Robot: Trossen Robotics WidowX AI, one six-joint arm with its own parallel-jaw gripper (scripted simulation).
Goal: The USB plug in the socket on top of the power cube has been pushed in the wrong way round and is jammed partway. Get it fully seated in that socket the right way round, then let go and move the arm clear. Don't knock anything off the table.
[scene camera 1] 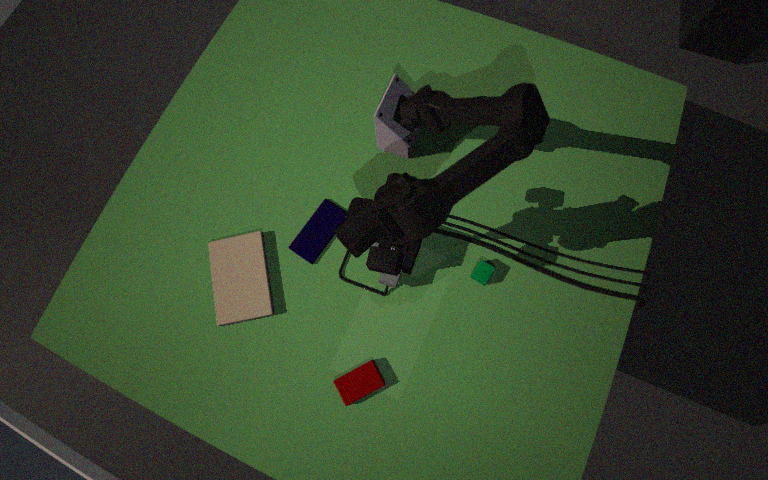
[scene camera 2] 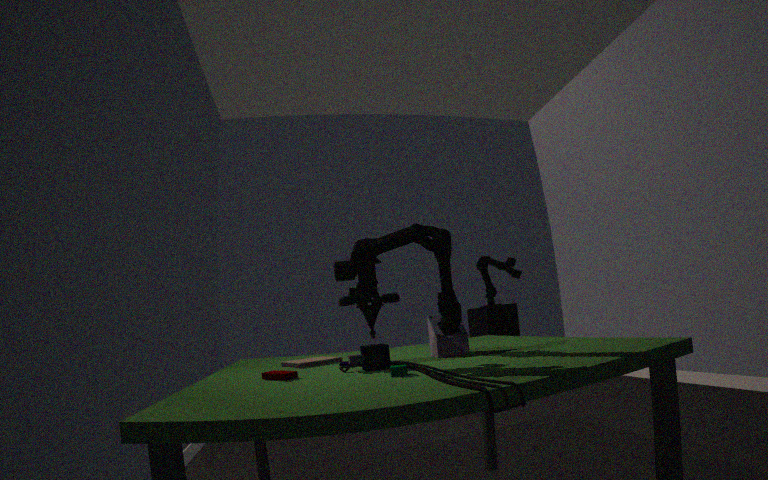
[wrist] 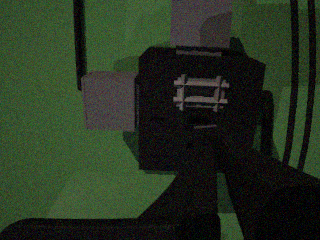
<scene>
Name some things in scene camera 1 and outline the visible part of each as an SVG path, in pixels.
The gripper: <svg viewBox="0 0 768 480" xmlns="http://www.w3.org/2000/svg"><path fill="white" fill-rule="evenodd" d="M383 235L376 241L379 243L378 247L370 247L366 265L371 271L397 276L401 272L404 253L391 250L391 246L404 248L406 244L393 245ZM374 201L367 198L353 198L346 212L345 221L362 206L367 208ZM402 174L389 174L386 183L396 180Z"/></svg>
A dark blue block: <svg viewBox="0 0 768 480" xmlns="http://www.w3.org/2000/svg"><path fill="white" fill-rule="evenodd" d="M327 199L324 199L289 247L289 249L310 264L315 262L335 235L333 231L346 220L346 211Z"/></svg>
A red block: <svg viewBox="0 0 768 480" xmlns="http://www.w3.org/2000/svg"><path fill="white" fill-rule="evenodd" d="M373 360L334 380L346 406L385 385Z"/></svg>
A tan slab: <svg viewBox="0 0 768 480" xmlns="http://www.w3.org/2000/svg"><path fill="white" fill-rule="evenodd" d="M262 231L209 242L218 326L274 315Z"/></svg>
</scene>
